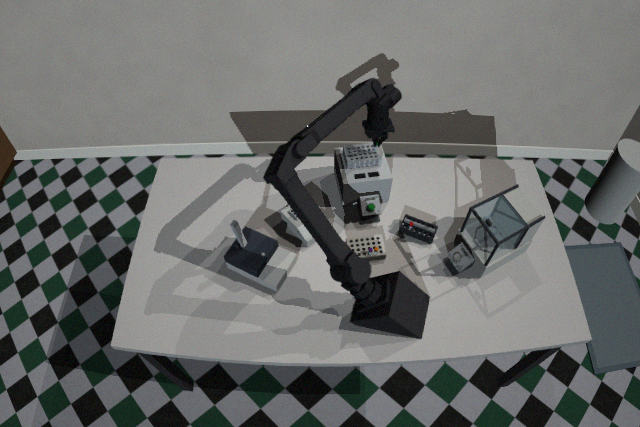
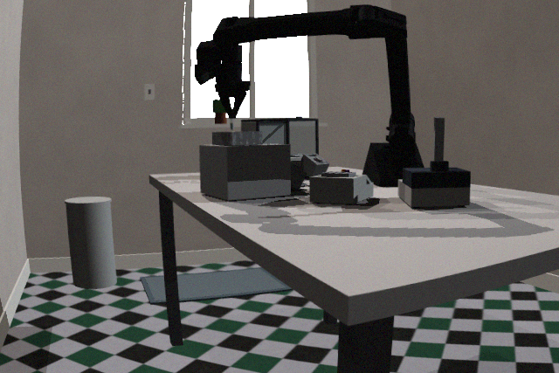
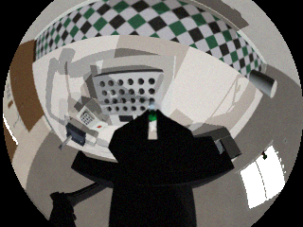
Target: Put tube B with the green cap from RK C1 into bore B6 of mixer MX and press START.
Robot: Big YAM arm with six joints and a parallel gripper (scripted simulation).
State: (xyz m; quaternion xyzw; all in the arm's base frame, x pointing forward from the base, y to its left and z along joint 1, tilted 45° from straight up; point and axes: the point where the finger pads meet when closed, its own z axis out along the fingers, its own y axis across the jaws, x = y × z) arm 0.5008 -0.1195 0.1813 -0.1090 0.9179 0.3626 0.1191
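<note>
The bore block lies 50 mm to the left of my hand and 60 mm below it. From my hand the other things lie so: tube B (20 mm below); green start key (170 mm behind, 140 mm below); magnet block MG (210 mm behind, 180 mm to the right, 190 mm below).
</note>
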